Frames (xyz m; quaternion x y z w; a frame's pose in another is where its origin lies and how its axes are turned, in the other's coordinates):
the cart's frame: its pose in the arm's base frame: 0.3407 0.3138 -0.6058 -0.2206 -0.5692 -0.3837 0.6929
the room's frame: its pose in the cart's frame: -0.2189 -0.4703 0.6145 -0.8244 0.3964 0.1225 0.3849
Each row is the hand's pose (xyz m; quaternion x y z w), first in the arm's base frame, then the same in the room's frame.
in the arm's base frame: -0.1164 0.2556 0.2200 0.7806 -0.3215 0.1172 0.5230
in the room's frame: 0.6354 -0.7319 0.3494 -0.7316 -0.0928 -0.4929 0.4618
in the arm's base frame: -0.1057 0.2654 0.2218 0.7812 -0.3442 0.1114 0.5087
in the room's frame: 0.6264 -0.7379 0.3593 -0.7400 -0.0941 -0.4691 0.4727
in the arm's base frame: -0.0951 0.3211 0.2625 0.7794 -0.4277 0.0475 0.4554
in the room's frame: 0.5927 -0.7986 0.3661 -0.7859 -0.1210 -0.3646 0.4845
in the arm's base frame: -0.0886 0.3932 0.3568 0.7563 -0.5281 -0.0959 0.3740
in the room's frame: 0.5673 -0.9147 0.3687 -0.8504 -0.1856 -0.1961 0.4515
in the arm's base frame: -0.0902 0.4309 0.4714 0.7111 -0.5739 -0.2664 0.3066
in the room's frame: 0.5823 -1.0344 0.3666 -0.8920 -0.2659 -0.0491 0.3623
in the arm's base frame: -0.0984 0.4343 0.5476 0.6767 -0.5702 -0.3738 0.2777
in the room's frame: 0.6124 -1.1047 0.3599 -0.9037 -0.3191 0.0188 0.2849
